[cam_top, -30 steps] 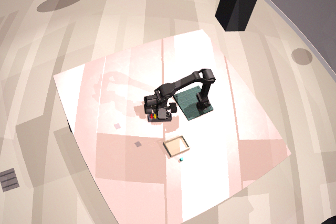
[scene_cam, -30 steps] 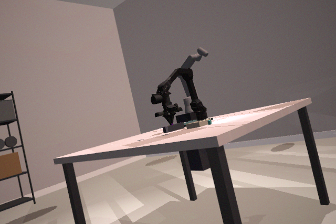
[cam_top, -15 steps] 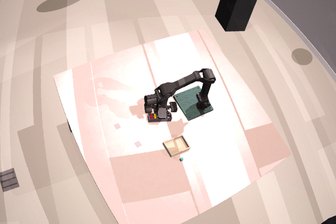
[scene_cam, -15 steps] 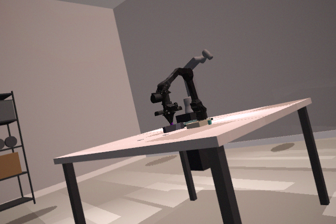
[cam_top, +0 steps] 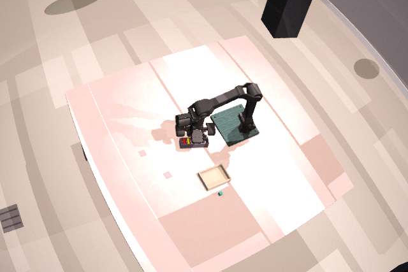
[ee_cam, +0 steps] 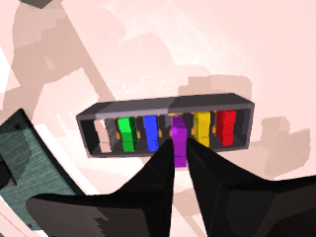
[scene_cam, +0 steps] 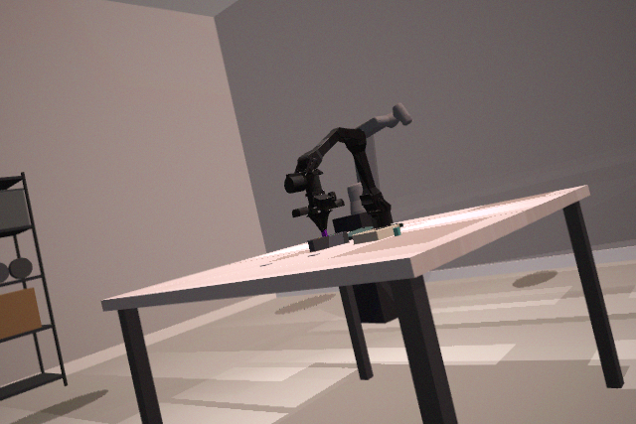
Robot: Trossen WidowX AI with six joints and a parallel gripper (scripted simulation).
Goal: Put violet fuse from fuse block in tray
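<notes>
Now: gripper tip 20 mm past the blue fuse and 30 mm above it. The rest, counted from my gripper tip: violet fuse: 10 mm below; then yellow fuse: 20 mm ahead, 30 mm below; then green fuse: 40 mm behind, 10 mm to the left, 30 mm below.
</notes>
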